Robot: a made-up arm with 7 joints. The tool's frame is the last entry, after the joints.
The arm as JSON. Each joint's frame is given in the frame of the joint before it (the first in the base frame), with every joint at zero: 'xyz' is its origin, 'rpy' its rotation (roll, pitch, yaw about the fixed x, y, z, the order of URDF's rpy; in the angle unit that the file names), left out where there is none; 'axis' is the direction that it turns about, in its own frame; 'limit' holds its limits. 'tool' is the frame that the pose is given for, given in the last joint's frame.
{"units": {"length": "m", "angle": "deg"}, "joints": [
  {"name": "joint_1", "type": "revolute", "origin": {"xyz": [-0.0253, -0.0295, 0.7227]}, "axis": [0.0, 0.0, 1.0], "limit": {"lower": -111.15, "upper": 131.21}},
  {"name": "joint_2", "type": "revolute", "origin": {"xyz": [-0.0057, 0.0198, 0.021]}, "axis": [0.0, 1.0, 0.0], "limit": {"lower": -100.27, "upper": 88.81}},
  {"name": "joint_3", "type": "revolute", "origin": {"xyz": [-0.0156, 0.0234, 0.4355]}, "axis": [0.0, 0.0, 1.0], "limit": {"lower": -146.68, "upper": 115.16}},
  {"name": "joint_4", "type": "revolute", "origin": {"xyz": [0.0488, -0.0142, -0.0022]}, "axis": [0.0, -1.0, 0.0], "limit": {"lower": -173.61, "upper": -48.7}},
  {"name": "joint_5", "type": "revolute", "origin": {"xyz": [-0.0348, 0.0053, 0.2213]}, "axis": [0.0, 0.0, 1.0], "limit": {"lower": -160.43, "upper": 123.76}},
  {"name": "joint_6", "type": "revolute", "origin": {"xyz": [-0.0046, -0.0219, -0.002]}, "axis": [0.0, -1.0, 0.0], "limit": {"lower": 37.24, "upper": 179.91}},
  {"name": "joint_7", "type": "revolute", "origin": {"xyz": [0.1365, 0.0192, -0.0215]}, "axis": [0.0, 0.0, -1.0], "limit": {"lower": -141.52, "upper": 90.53}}
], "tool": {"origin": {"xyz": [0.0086, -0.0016, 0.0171], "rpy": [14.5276, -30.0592, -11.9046]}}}
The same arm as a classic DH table. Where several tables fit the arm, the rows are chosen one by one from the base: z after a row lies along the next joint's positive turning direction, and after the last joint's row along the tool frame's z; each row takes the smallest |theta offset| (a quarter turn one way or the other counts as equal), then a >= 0, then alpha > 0; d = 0 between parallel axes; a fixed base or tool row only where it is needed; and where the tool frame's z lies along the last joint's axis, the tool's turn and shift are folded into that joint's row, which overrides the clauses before.
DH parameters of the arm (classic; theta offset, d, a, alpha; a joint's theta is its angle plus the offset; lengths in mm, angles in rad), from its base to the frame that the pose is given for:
base (fixed): 0.8619 0 -38.9 0
joint_1: -0.8619 743.7 -5.7 -1.5708
joint_2: 0 43.2 -15.6 1.5708
joint_3: 0 433.3 48.8 1.5708
joint_4: 0 8.9 -34.8 -1.5708
joint_5: 0 219.3 -4.6 1.5708
joint_6: 0 2.7 136.5 1.5708
joint_7: 1.3011 -7.7 3.8 -2.5641
tool (fixed): 1.1618 -14.4 0 0
Joint limits (rad, base to tool): -1.9399..2.29 -1.75..1.55 -2.56..2.0099 -3.0301..-0.85 -2.8..2.16 0.65..3.14 -2.47..1.58

